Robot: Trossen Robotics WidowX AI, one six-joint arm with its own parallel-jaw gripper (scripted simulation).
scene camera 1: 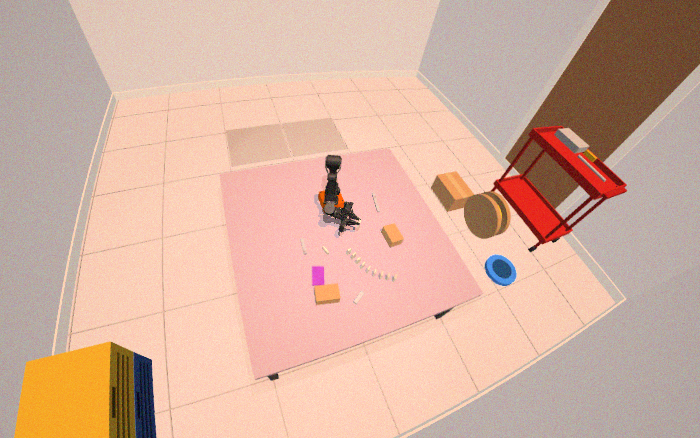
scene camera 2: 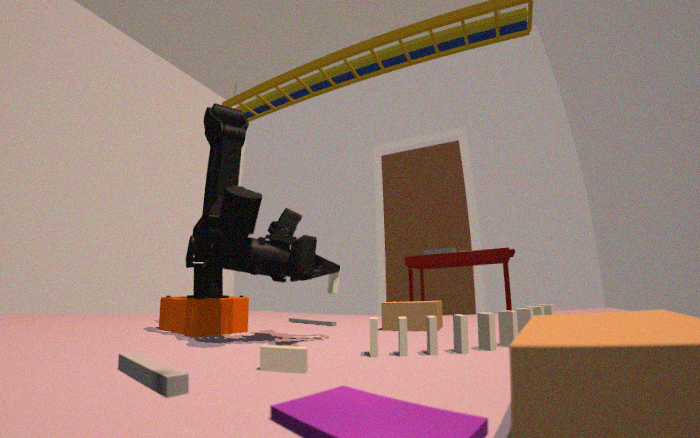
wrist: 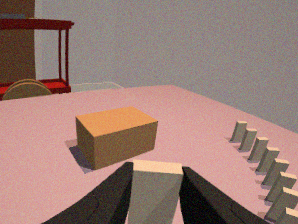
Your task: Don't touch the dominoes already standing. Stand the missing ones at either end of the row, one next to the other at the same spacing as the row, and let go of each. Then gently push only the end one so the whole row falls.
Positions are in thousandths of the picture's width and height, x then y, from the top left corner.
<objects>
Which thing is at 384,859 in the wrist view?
The gripper.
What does the gripper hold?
A cream domino.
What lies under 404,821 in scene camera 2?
A cream domino.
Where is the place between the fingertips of the gripper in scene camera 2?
At 481,615
</objects>
